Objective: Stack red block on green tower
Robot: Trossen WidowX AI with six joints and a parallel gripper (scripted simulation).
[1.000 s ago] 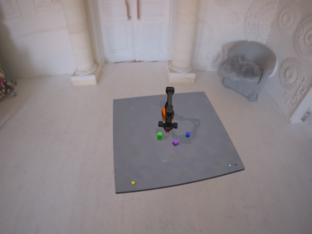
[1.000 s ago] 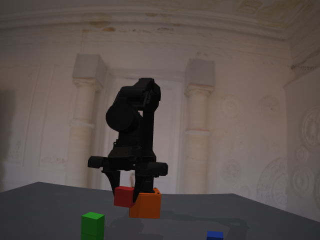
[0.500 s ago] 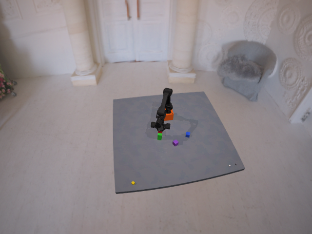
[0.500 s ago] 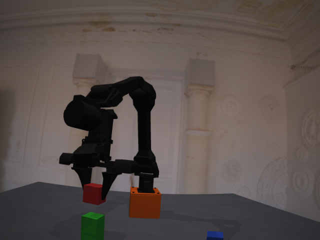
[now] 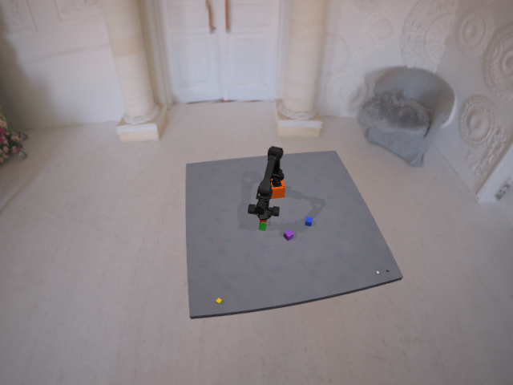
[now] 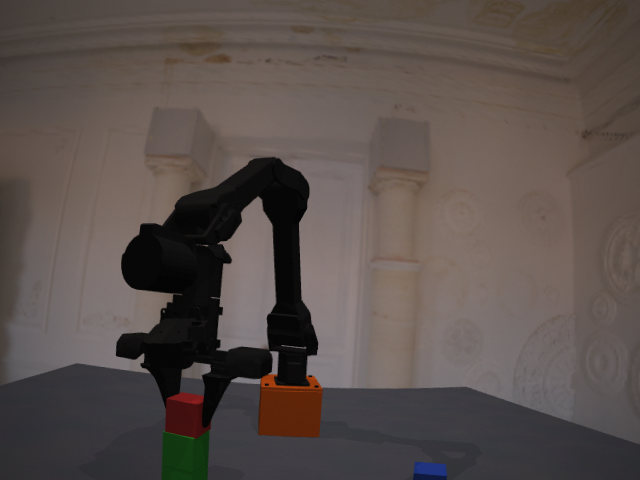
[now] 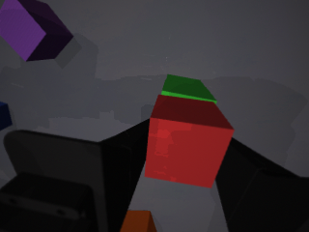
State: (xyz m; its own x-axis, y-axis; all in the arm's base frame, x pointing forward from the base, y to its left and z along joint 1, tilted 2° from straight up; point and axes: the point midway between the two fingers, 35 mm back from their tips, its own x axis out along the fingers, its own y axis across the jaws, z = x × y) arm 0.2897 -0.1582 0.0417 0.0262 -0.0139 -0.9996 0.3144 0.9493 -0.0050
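Right now my gripper tip is 1 cm below the red block. Round my gripper tip: blue block (31 cm to the left, 7 cm below, 3 cm ahead); purple block (14 cm to the left, 11 cm ahead, 7 cm below); small yellow block (47 cm ahead, 35 cm to the right, 8 cm below).
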